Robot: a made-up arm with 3 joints. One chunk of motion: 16 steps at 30 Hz.
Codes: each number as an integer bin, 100 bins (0 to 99) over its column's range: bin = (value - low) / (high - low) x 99, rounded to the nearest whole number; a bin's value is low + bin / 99 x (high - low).
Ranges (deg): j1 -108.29..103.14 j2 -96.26..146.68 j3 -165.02..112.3
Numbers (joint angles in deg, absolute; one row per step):
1: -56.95 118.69 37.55
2: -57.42 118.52 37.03
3: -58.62 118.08 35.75
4: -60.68 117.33 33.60
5: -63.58 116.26 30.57
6: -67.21 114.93 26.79
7: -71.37 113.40 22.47
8: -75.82 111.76 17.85
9: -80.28 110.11 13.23
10: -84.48 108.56 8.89
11: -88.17 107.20 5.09
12: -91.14 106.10 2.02
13: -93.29 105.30 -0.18
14: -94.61 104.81 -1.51
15: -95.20 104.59 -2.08
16: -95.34 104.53 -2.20
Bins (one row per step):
1: 24 88 72
2: 24 88 72
3: 23 87 72
4: 22 87 71
5: 21 87 70
6: 19 86 68
7: 17 85 67
8: 15 85 65
9: 13 84 64
10: 11 83 62
11: 9 83 61
12: 8 82 60
13: 7 82 59
14: 6 82 58
15: 6 82 58
16: 6 82 58

